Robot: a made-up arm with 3 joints. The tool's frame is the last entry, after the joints. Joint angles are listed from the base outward.
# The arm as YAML. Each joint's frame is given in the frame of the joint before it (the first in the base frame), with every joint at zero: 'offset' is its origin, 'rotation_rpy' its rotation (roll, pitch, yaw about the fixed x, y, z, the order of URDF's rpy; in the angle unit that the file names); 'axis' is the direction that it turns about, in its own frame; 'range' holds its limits. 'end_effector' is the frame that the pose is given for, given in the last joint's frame.
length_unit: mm
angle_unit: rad
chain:
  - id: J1
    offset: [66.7, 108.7, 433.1]
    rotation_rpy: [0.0, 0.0, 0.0]
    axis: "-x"
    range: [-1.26, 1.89]
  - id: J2
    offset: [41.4, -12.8, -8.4]
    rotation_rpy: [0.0, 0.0, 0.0]
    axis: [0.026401, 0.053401, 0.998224]
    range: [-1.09, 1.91]
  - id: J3
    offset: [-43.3, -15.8, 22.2]
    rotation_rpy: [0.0, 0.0, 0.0]
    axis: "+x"
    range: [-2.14, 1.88]
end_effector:
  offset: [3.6, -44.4, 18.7]
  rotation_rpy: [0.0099, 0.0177, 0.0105]
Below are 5 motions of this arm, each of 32 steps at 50 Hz.
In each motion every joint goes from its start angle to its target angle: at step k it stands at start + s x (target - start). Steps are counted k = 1, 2, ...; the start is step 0. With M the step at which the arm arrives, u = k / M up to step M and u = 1 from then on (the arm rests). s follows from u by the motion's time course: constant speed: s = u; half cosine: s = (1 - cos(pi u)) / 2; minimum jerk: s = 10 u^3 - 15 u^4 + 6 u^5.
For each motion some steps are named. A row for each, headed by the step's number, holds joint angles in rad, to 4 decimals.
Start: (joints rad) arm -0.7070 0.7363 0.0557
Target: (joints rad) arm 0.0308 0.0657 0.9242
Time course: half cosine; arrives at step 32
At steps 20, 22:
20: -0.1969 0.2727 0.6561
22: -0.1332 0.2147 0.7312

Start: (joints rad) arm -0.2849 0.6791 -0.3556
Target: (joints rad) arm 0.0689 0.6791 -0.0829
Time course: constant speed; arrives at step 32
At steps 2, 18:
2: -0.2628 0.6791 -0.3386
18: -0.0859 0.6791 -0.2022

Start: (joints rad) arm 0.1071 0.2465 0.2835
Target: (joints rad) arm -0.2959 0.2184 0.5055
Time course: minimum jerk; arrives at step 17
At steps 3, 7, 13, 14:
3: 0.0904 0.2453 0.2927
7: -0.0291 0.2370 0.3585
13: -0.2602 0.2209 0.4858
14: -0.2792 0.2196 0.4963

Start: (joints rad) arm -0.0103 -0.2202 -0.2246
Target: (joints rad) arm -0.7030 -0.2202 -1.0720
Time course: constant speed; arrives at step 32
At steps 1, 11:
1: -0.0319 -0.2202 -0.2511
11: -0.2484 -0.2202 -0.5159

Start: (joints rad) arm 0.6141 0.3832 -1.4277
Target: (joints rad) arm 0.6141 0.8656 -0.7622
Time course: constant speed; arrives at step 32
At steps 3, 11, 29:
3: 0.6141 0.4284 -1.3653
11: 0.6141 0.5490 -1.1989
29: 0.6141 0.8204 -0.8246

